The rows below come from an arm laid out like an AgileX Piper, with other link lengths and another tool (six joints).
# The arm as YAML. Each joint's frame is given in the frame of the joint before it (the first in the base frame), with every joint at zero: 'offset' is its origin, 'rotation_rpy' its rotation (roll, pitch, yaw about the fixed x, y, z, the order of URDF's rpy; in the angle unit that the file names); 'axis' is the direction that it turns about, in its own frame. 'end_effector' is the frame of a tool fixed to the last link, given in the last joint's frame.
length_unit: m
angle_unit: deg
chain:
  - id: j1
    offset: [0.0, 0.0, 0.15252]
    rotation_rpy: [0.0, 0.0, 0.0]
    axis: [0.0, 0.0, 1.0]
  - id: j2
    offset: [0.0, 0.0, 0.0]
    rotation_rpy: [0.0, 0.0, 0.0]
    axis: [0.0, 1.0, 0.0]
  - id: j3
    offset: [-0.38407, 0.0, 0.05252]
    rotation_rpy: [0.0, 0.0, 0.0]
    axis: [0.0, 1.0, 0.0]
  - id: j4
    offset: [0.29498, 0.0, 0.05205]
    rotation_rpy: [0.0, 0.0, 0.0]
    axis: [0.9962, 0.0, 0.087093]
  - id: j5
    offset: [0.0, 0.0, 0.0]
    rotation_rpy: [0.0, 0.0, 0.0]
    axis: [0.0, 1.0, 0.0]
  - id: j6
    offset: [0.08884, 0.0, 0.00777]
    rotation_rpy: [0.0, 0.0, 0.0]
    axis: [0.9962, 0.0, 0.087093]
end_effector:
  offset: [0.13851, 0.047, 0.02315]
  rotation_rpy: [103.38, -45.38, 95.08]
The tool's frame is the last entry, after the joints.
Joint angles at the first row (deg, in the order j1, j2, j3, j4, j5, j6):
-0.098 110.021 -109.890 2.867 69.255 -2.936
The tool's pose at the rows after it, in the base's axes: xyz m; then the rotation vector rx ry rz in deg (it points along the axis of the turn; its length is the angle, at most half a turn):
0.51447 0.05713 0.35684 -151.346 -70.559 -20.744
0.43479 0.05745 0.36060 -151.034 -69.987 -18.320
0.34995 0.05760 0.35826 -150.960 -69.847 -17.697
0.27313 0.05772 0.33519 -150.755 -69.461 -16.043
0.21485 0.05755 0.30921 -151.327 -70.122 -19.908
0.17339 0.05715 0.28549 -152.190 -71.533 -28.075
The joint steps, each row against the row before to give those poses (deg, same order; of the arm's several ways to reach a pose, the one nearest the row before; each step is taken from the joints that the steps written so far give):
0.000 -9.929 12.166 0.000 0.053 0.000
0.000 -11.258 13.075 0.050 -0.014 0.000
0.001 -12.351 12.784 -0.001 0.026 0.001
-0.003 -11.003 12.291 0.001 -0.063 -0.003
0.004 -11.016 11.460 -0.001 -3.281 0.005
-0.001 -10.961 9.842 0.000 -4.802 -0.001

